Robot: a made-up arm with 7 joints. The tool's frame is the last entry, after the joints.
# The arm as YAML. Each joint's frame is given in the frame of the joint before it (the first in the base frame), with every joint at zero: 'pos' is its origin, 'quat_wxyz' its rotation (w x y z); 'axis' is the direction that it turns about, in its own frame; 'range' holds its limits. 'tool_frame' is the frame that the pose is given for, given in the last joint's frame.
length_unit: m
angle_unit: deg
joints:
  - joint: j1
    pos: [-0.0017, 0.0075, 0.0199]
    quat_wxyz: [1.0, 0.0, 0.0, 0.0]
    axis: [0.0, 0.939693, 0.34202]
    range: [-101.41, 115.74]
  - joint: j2
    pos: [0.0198, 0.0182, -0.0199]
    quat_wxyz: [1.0, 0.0, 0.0, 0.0]
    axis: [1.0, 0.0, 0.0]
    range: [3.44, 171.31]
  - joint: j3
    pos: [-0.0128, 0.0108, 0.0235]
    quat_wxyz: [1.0, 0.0, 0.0, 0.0]
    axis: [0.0, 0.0, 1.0]
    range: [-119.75, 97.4]
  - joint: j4
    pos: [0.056, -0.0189, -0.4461]
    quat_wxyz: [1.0, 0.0, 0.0, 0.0]
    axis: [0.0, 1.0, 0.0]
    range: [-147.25, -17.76]
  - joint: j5
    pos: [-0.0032, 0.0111, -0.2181]
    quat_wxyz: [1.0, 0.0, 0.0, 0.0]
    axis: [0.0, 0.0, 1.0]
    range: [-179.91, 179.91]
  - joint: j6
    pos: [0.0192, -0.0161, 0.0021]
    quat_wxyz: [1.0, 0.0, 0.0, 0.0]
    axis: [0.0, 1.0, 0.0]
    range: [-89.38, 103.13]
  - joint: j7
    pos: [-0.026, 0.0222, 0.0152]
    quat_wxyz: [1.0, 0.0, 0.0, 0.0]
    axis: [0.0, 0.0, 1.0]
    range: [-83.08, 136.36]
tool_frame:
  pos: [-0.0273, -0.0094, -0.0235]
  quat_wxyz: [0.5, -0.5, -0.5, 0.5]
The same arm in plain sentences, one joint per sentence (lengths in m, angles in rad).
The arm has seven revolute joints in a row. What follows holds with every joint at zero, and every direction is one of the base frame's. Joint 1 lies 0.0017 m along -x and 0.0075 m along +y and 0.0199 m along +z from the base frame's origin and turns about the direction (0, 0.9397, 0.342), from -1.7699 to 2.0200 rad. Joint 2 lies 0.0198 m along +x and 0.0182 m along +y and 0.0199 m along -z from joint 1 and turns about +x, from 0.0600 to 2.9899 rad. Joint 3 lies 0.0128 m along -x and 0.0108 m along +y and 0.0235 m along +z from joint 2 and turns about +z, from -2.0900 to 1.7000 rad. Joint 4 lies 0.0560 m along +x and 0.0189 m along -y and 0.4461 m along -z from joint 3 and turns about +y, from -2.5700 to -0.3100 rad. Joint 5 lies 0.0032 m along -x and 0.0111 m along +y and 0.2181 m along -z from joint 4 and turns about +z, from -3.1400 to 3.1400 rad. Joint 6 lies 0.0192 m along +x and 0.0161 m along -y and 0.0021 m along +z from joint 5 and turns about +y, from -1.5600 to 1.8000 rad. Joint 7 lies 0.0260 m along -x and 0.0222 m along +y and 0.0152 m along +z from joint 6 and turns about +z, from -1.4500 to 2.3799 rad. The tool frame, which is the frame that the pose is given for, lies 0.0273 m along -x and 0.0094 m along -y and 0.0235 m along -z from joint 7; its axes are the base frame's turned by roll -1.5708, pitch 0.0000 and yaw 1.5708 rad (as in URDF: about the fixed x, then y, then z).
